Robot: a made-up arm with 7 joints. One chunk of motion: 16 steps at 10 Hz.
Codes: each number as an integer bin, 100 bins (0 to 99) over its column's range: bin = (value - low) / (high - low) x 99, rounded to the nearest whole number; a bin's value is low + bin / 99 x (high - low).
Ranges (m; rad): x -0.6..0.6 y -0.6..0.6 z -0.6..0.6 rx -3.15..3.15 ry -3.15..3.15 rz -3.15..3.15
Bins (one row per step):
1: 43 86 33 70 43 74
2: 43 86 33 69 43 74
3: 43 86 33 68 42 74
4: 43 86 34 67 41 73
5: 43 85 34 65 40 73
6: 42 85 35 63 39 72
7: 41 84 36 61 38 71
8: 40 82 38 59 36 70
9: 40 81 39 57 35 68
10: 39 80 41 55 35 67
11: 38 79 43 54 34 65
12: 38 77 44 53 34 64
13: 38 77 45 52 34 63
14: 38 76 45 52 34 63
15: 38 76 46 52 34 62
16: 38 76 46 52 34 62
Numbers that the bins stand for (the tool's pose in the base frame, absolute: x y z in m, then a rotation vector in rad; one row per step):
1: -0.0788 0.4424 -0.2000 1.3045 -0.4136 1.5591
2: -0.0788 0.4424 -0.2000 1.2409 -0.4136 1.5591
3: -0.0788 0.4424 -0.2000 1.1773 -0.4773 1.5591
4: -0.0788 0.4424 -0.1879 1.1136 -0.5409 1.4955
5: -0.0788 0.4303 -0.1879 0.9864 -0.6045 1.4955
6: -0.0909 0.4303 -0.1758 0.8591 -0.6682 1.4318
7: -0.1030 0.4182 -0.1636 0.7318 -0.7318 1.3682
8: -0.1152 0.3939 -0.1394 0.6045 -0.8591 1.3045
9: -0.1152 0.3818 -0.1273 0.4773 -0.9227 1.1773
10: -0.1273 0.3697 -0.1030 0.3500 -0.9227 1.1136
11: -0.1394 0.3576 -0.0788 0.2864 -0.9864 0.9864
12: -0.1394 0.3333 -0.0667 0.2227 -0.9864 0.9227
13: -0.1394 0.3333 -0.0545 0.1591 -0.9864 0.8591
14: -0.1394 0.3212 -0.0545 0.1591 -0.9864 0.8591
15: -0.1394 0.3212 -0.0424 0.1591 -0.9864 0.7955
16: -0.1394 0.3212 -0.0424 0.1591 -0.9864 0.7955

